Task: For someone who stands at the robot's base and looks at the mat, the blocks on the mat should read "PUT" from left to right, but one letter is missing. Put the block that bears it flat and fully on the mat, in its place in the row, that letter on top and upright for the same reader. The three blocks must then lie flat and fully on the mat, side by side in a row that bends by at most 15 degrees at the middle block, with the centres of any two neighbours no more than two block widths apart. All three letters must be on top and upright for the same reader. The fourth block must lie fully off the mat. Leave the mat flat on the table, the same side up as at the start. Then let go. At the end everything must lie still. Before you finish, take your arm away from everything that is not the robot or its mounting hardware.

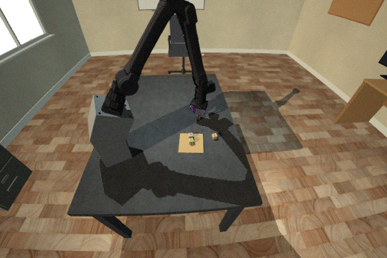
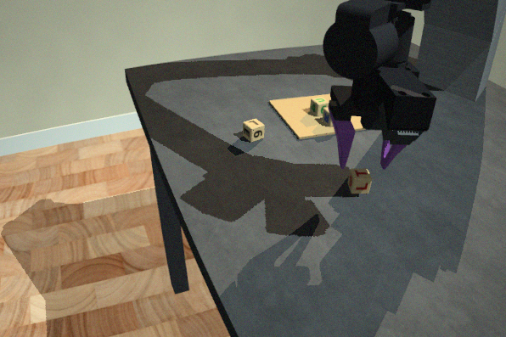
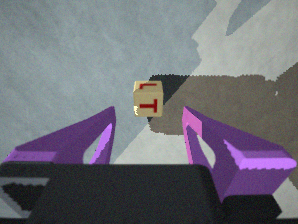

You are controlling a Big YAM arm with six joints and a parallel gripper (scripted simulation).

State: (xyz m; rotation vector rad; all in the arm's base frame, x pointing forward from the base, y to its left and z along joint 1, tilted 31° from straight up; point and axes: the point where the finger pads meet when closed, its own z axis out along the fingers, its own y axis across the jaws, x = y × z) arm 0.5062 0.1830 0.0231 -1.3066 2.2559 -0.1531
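My hand is 30 mm above the T block. Also, from my hand: mat (80 mm behind, 200 mm to the right, 40 mm below).
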